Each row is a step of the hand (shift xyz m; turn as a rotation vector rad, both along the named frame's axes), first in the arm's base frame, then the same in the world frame.
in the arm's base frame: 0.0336 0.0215 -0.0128 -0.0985 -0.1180 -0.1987
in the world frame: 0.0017 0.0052 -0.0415 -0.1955 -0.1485 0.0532
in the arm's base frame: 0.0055 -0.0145 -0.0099 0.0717 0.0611 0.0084
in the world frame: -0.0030 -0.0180 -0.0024 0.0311 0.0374 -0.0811
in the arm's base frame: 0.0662 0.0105 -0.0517 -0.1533 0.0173 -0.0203
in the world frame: -0.0133 -0.0276 -0.0789 -0.0959 0.0511 0.1114
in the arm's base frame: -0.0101 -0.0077 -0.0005 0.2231 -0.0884 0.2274
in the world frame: -0.0040 -0.0042 0.0113 0.3196 -0.0600 -0.0594
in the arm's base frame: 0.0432 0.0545 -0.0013 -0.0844 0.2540 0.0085
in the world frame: 0.0100 0.0360 -0.0587 -0.0816 0.2530 -0.0322
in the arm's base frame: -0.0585 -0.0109 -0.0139 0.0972 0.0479 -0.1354
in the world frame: -0.0386 0.0017 0.0474 -0.0762 -0.0329 -0.1523
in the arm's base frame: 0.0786 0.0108 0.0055 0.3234 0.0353 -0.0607
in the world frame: 0.0414 -0.0104 -0.0671 0.1010 -0.0807 -0.3046
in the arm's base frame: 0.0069 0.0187 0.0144 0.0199 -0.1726 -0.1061
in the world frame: 0.0122 0.0199 -0.0079 -0.0483 -0.1973 0.0140
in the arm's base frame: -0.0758 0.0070 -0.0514 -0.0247 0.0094 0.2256
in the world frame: -0.0823 0.0091 0.0397 0.1779 0.0958 0.1037
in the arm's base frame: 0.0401 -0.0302 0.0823 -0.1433 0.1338 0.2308
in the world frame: 0.0953 -0.0088 0.0113 0.1008 0.2417 0.1520
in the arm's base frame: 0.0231 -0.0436 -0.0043 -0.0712 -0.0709 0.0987
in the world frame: 0.0158 -0.0469 -0.0027 0.0621 -0.0080 0.1262
